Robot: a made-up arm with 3 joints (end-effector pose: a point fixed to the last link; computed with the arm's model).
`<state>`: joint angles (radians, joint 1 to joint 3).
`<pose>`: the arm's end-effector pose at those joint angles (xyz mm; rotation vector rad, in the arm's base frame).
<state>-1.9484 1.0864 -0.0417</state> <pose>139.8 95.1 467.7 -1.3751 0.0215 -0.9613</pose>
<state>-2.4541 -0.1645 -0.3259</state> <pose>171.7 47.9 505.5 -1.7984 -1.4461 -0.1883</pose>
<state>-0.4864 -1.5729 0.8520</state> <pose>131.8 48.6 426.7 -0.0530 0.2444 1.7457</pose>
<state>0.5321 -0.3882 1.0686</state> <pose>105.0 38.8 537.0 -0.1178 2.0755 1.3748</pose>
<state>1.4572 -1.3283 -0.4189</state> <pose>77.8 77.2 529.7 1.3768 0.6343 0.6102</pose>
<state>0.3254 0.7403 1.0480</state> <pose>109.1 101.2 563.1 -1.1686 2.4099 0.3149</pose>
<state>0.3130 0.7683 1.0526</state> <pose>108.4 103.3 562.6 -1.1886 2.4101 0.2712</pose>
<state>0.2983 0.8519 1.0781</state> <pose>107.4 109.7 561.7 -1.2474 2.4335 0.1442</pose>
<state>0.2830 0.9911 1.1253</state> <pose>106.0 120.4 559.1 -1.3378 2.4701 -0.0753</pose>
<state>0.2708 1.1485 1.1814</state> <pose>104.2 132.0 554.3 -1.4278 2.4954 -0.3375</pose>
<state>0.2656 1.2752 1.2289</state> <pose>102.7 140.8 549.0 -1.4914 2.5014 -0.5582</pose>
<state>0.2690 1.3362 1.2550</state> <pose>102.1 144.7 546.3 -1.5216 2.5028 -0.6671</pose>
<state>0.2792 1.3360 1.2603</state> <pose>102.4 144.8 546.7 -1.5269 2.5115 -0.6660</pose>
